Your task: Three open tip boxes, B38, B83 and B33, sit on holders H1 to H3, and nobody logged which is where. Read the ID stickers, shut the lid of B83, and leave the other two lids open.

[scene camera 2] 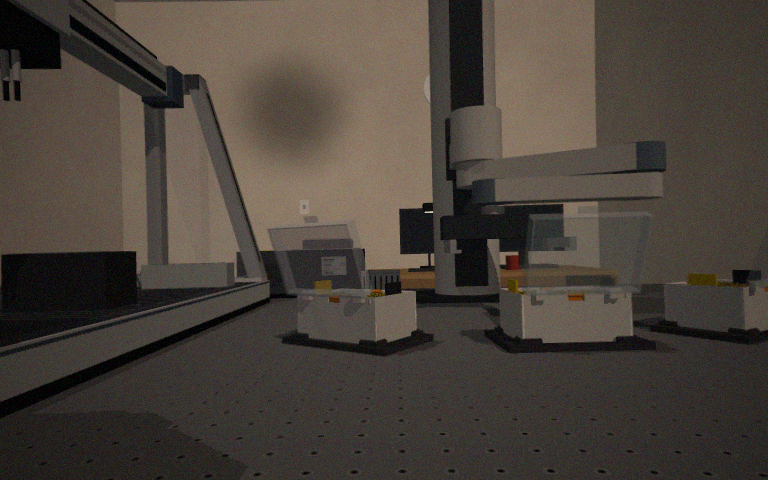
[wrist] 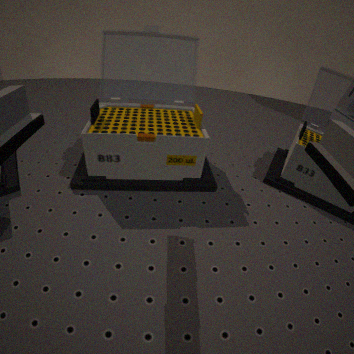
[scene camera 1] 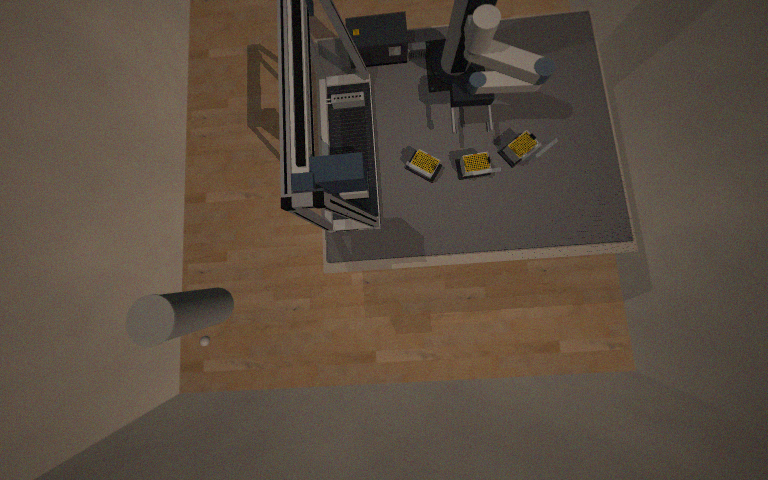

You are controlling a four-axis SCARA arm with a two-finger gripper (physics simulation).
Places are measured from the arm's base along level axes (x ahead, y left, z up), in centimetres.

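Pixels of known places: gripper, fingertip midpoint: (scene camera 2: 512, 245) (wrist: 181, 112) (scene camera 1: 472, 131); arm's base at its link origin: (scene camera 2: 467, 300) (scene camera 1: 454, 65).
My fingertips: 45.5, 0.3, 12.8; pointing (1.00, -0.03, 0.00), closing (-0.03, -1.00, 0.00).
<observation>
Ahead of a thing's pixels: the offset from my fingertips to its top centre, as dx, dy, dz. "spot": to the spot under its first point.
The middle box (scene camera 1: 475, 162) (scene camera 2: 586, 316) (wrist: 145, 155) has a sticker that reads B83; its clear lid {+18.8, +3.1, +3.9} (scene camera 2: 589, 254) (wrist: 150, 65) stands upright at the side away from the arm. The box (scene camera 1: 424, 162) (scene camera 2: 339, 322) (wrist: 300, 177) at right in the wrist view has a blurred sticker that looks like B33; its lid {+15.4, -25.4, +3.9} (scene camera 2: 317, 249) (wrist: 325, 95) is open. The third box (scene camera 1: 522, 145) (scene camera 2: 699, 305) also has its lid {+10.9, +28.9, +3.9} (scene camera 1: 547, 147) open; its sticker is not readable. My gripper (scene camera 1: 472, 130) (scene camera 2: 512, 247) (wrist: 181, 112) is open and empty, on the arm's side of the middle box, fingers wide apart.
A gantry frame {spot: +37.6, -53.6, +21.8} (scene camera 1: 351, 210) with a dark deck and a perforated white block {spot: -23.3, -56.8, -2.1} (scene camera 1: 347, 100) stands left of the boxes. A dark cabinet {spot: -56.7, -40.2, +0.0} (scene camera 1: 376, 31) is at the back, beside the arm's column (scene camera 2: 440, 141). Each box sits on a dark holder.
</observation>
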